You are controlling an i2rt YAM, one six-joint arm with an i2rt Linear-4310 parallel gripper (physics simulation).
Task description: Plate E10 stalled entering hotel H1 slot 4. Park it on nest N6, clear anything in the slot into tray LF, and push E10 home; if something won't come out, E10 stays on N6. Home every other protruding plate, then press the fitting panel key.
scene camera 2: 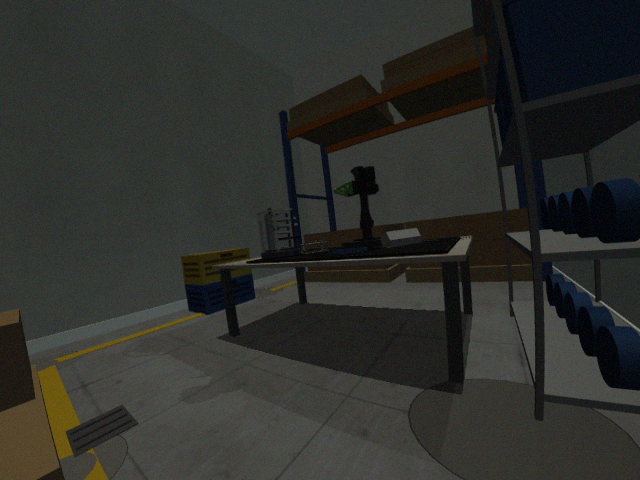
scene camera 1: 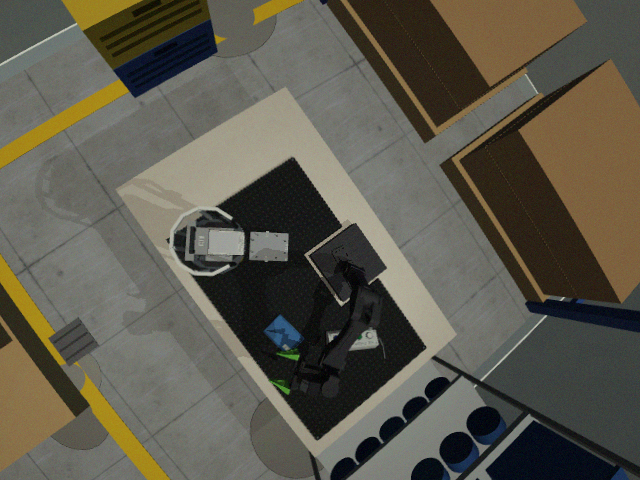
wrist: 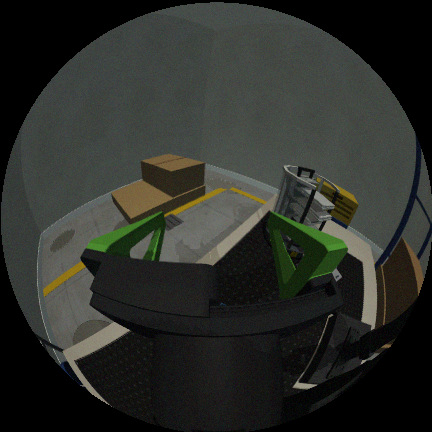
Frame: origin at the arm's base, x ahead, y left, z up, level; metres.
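Seen in the pictures: gripper, fingertip midpoint: (scene camera 2: 335, 190) (scene camera 1: 272, 366) (wrist: 216, 217); arm's base, origin of the base link: (scene camera 2: 367, 239) (scene camera 1: 348, 267) (wrist: 344, 353).
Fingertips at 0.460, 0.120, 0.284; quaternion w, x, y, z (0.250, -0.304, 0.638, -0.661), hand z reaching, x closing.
Pixels of each thing's top centre, then the offset from my fingertips to it, as dx, dy, dz. Level surfaces: height alone.
- plate hotel, middle of its top: (scene camera 1: 204, 239) (wrist: 314, 172) (scene camera 2: 275, 208) -0.005, -0.485, -0.013
- pale plate, middle of its top: (wrist: 317, 195) (scene camera 1: 222, 242) -0.046, -0.458, -0.080
- silver nest block, middle of its top: (wrist: 325, 262) (scene camera 1: 269, 246) (scene camera 2: 313, 240) -0.193, -0.371, -0.246
- blue tray, middle of its top: (scene camera 1: 284, 335) (scene camera 2: 350, 249) -0.066, +0.002, -0.304
- white key panel, middle of its top: (scene camera 1: 354, 343) (scene camera 2: 399, 230) -0.316, +0.177, -0.238
- black mat, its level: dz -0.322
- cream table, its level: dz -0.335
The plate hotel (scene camera 1: 190, 243) (scene camera 2: 268, 229) (wrist: 287, 192) is a clear and grey tower at the mat's left edge. A pale plate (scene camera 1: 225, 242) shows at its top. In the wrist view several light plates (wrist: 324, 202) stick out of its right side; their labels and slot numbers are unreadable. A silver nest block (scene camera 1: 268, 246) stands just right of the hotel. A blue tray (scene camera 1: 282, 331) lies beside my gripper in the overhead view. The white key panel (scene camera 1: 366, 338) (scene camera 2: 402, 237) is partly behind the arm. My gripper (scene camera 1: 274, 368) (scene camera 2: 336, 190) (wrist: 216, 217) is open and empty, high above the table.
The arm stands on a dark base plate (scene camera 1: 368, 249) at the mat's right edge. The black mat (scene camera 1: 294, 191) lies on a cream table (scene camera 1: 258, 124). Cardboard boxes (scene camera 1: 573, 165) (wrist: 172, 175), stacked crates (scene camera 1: 165, 56) (scene camera 2: 218, 279) and a shelf with blue bins (scene camera 1: 457, 450) stand around it.
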